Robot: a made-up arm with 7 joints. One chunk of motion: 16 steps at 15 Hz.
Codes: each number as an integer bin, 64 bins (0 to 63) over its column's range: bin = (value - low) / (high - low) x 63, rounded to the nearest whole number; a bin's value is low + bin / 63 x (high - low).
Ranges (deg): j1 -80.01..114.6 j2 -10..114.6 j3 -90.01..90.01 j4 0..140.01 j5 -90.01..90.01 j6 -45.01..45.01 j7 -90.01..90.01
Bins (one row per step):
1: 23 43 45 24 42 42 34
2: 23 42 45 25 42 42 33
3: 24 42 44 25 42 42 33
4: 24 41 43 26 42 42 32
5: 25 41 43 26 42 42 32
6: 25 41 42 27 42 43 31
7: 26 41 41 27 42 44 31
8: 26 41 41 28 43 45 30
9: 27 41 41 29 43 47 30
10: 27 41 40 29 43 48 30
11: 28 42 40 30 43 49 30
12: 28 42 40 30 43 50 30
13: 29 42 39 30 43 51 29
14: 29 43 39 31 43 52 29
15: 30 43 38 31 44 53 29
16: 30 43 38 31 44 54 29
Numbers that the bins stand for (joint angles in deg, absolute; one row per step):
1: -8.96 75.04 38.58 53.34 30.00 15.00 7.14
2: -8.96 73.07 38.58 55.56 30.00 15.00 4.29
3: -5.87 73.07 35.72 55.56 30.00 15.00 4.29
4: -5.87 71.09 32.86 57.78 30.00 15.00 1.43
5: -2.78 71.09 32.86 57.78 30.00 15.00 1.43
6: -2.78 71.09 30.00 60.00 30.00 16.43 -1.43
7: 0.31 71.09 27.15 60.00 30.00 17.86 -1.43
8: 0.31 71.09 27.15 62.23 32.86 19.29 -4.29
9: 3.39 71.09 27.15 64.45 32.86 22.15 -4.29
10: 3.39 71.09 24.29 64.45 32.86 23.58 -4.29
11: 6.48 73.07 24.29 66.67 32.86 25.01 -4.29
12: 6.48 73.07 24.29 66.67 32.86 26.43 -4.29
13: 9.57 73.07 21.43 66.67 32.86 27.86 -7.14
14: 9.57 75.04 21.43 68.89 32.86 29.29 -7.14
15: 12.66 75.04 18.57 68.89 35.72 30.72 -7.14
16: 12.66 75.04 18.57 68.89 35.72 32.15 -7.14

